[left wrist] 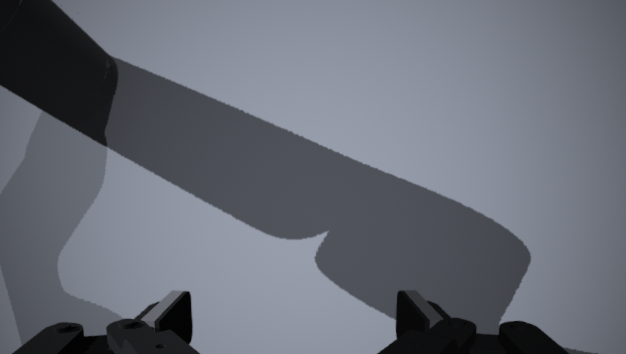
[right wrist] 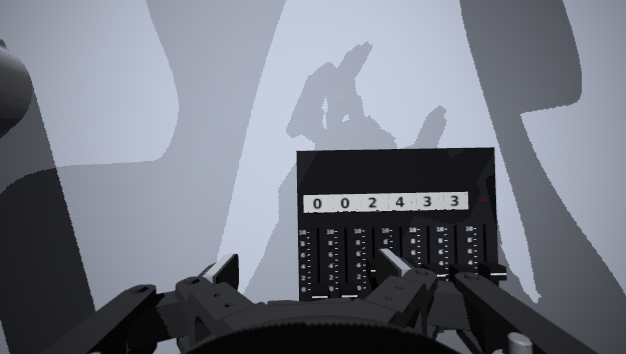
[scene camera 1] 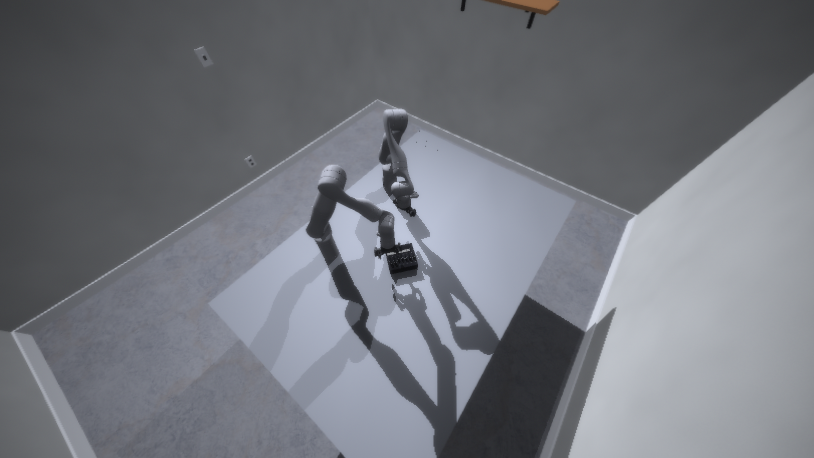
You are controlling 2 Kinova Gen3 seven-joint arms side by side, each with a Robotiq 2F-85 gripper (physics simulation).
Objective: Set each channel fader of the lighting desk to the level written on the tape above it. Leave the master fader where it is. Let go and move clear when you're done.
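Frame: origin at the left arm's base, x ahead, y left, z up, level; centimetres.
Seen in the pictures: left gripper, fingertip midpoint: (left wrist: pixel 294 315) (scene camera 1: pixel 404 211); right gripper, fingertip midpoint: (right wrist: pixel 307 266) (scene camera 1: pixel 388 256); left arm's base, link origin: (left wrist: pixel 83 86) (scene camera 1: pixel 390 187); right arm's base, link origin: (scene camera 1: pixel 331 253).
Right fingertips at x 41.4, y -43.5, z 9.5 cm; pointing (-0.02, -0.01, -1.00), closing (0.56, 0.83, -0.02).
Offsets run from my right fingertips to a thing's top centre. "*": to the spot under its first point. Level surfaces: height alone.
The black lighting desk @(dx +3.5, dy +6.3, dz -2.7 cm) (scene camera 1: pixel 402 265) (right wrist: pixel 395 170) lies below my right gripper. Its tape strip @(* dx +0.6, dy +7.1, dz -4.0 cm) (right wrist: pixel 385 202) reads 0, 0, 2, 4, 3, 3. In the right wrist view the channel 1 fader @(dx +3.1, dy -1.1, dz -2.7 cm) (right wrist: pixel 320 297) and channel 2 fader @(dx +4.3, dy +0.7, dz -2.7 cm) (right wrist: pixel 349 296) are at the bottom, near 0. The channel 3 fader @(dx +4.1, dy +3.5, dz -2.7 cm) (right wrist: pixel 373 271) shows partly beside a finger, and the channel 5 fader @(dx +6.9, dy +6.9, dz -2.7 cm) (right wrist: pixel 441 275) partly. Channels 4 and 6 are hidden by the gripper. The master fader @(dx +9.5, dy +10.7, dz -2.7 cm) (right wrist: pixel 498 274) shows at the right. My right gripper (scene camera 1: pixel 393 250) (right wrist: pixel 307 266) is open over the desk's left part. My left gripper (scene camera 1: pixel 405 208) (left wrist: pixel 294 315) is open, away from the desk.
The desk stands on a pale surface @(dz -9.6 cm) (scene camera 1: pixel 489 227) crossed by arm shadows. The left arm (scene camera 1: pixel 398 162) stands above the right arm (scene camera 1: pixel 358 205) in the scene view. Grey walls surround the floor. An orange bench-like top (scene camera 1: pixel 526 4) shows at the upper edge.
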